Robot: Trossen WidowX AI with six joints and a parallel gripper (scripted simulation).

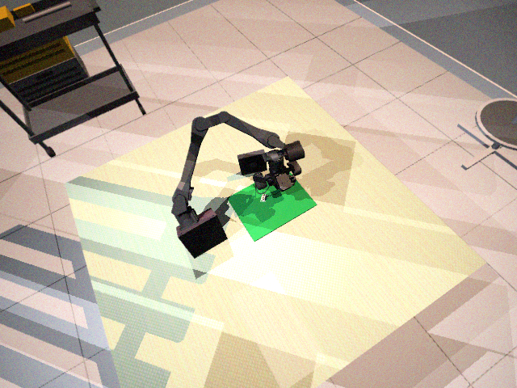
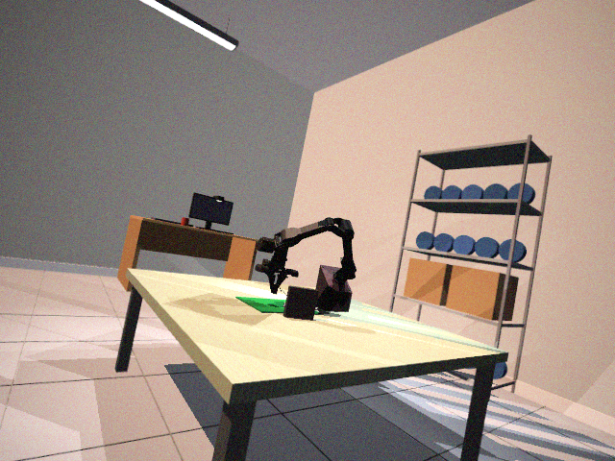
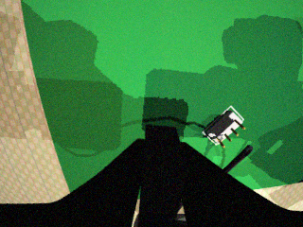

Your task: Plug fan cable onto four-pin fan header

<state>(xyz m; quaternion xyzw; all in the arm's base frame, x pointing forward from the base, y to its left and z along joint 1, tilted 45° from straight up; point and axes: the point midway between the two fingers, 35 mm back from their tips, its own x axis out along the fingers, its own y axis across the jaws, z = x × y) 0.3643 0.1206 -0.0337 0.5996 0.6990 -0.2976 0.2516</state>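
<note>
Right now the fan header is 70 mm below my gripper tip, 70 mm behind it and 10 mm to the left of it. Round my gripper tip: dark fan plug: 10 mm to the left, 10 mm above; green board: 80 mm below, 40 mm behind, 20 mm to the right; dark fan block: 160 mm to the left, 50 mm behind, 10 mm below.
</note>
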